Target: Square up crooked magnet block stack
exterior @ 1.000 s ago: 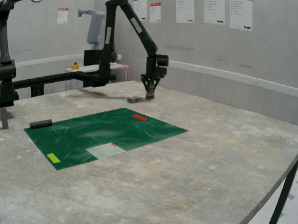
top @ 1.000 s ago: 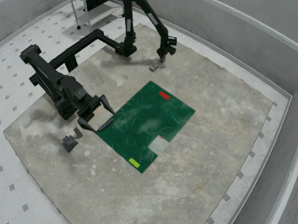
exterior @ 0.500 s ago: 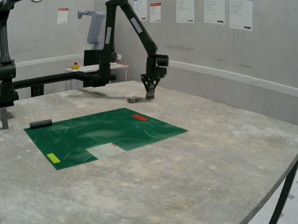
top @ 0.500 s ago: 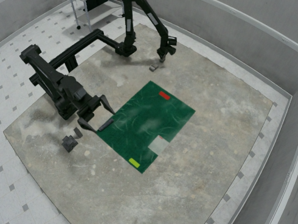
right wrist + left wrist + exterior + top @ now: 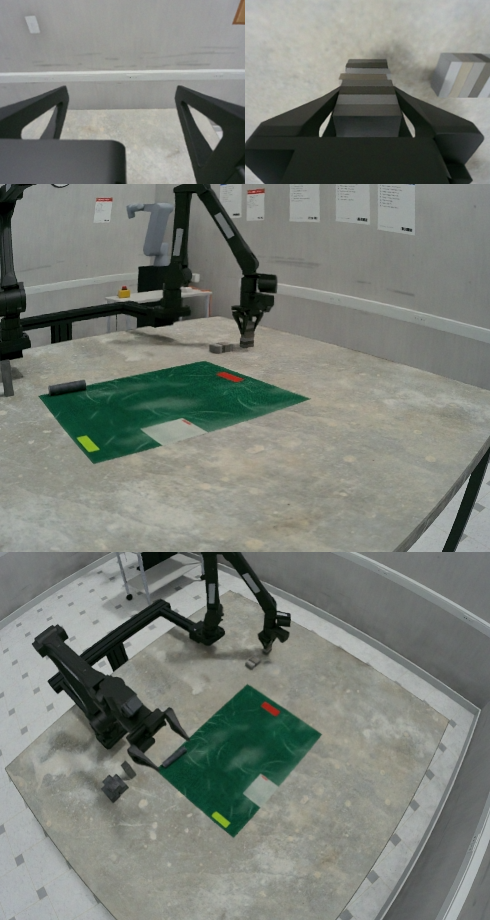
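Observation:
Right now the magnet block is 30 mm above my left hand. Round my left hand: dark cylinder: 740 mm to the right, 40 mm below; then green mat: 220 mm ahead, 560 mm to the right, 60 mm below.

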